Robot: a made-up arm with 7 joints.
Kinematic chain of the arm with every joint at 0, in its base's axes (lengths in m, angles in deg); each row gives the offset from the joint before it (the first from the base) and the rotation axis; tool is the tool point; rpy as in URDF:
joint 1: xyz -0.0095 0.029 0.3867 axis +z
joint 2: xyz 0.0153 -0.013 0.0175 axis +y
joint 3: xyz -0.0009 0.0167 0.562 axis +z
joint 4: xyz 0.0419 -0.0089 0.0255 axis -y
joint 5: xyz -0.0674 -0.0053 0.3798 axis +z
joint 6: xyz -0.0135 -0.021 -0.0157 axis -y
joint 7: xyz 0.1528 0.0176 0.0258 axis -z
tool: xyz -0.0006 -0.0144 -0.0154 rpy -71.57 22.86 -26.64
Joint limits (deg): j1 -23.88..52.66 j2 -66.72..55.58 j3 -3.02..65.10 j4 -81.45..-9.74 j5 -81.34..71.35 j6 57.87..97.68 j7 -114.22..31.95
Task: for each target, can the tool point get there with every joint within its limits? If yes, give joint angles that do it. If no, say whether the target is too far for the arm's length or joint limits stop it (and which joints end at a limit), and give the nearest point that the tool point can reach.
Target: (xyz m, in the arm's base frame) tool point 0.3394 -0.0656 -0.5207
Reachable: no: joint limits stop it (at a limit: joint 2, joint 4, joint 6) | nearest point 0.8322 -0.1992 0.3287 | short by 0.991 m
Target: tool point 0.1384 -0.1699 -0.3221
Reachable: no: joint limits stop it (at a limit: joint 1, joint 2, joint 3, joint 4, joint 6) | nearest point 0.7691 -0.3641 0.3305 | short by 0.928 m
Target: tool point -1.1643 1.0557 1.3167
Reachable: no: too far | nearest point -0.7596 0.6020 0.9769 | short by 0.696 m
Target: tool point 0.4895 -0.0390 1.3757
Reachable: yes | joints -8.67 8.36 4.23 -42.34 -5.88 85.04 -74.67
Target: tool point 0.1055 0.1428 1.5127
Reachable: yes | joints 1.24 -0.73 48.22 -18.54 15.66 77.82 -86.81
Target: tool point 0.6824 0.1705 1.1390
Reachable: yes | joints -0.88 16.35 22.25 -59.40 3.38 75.20 -26.57
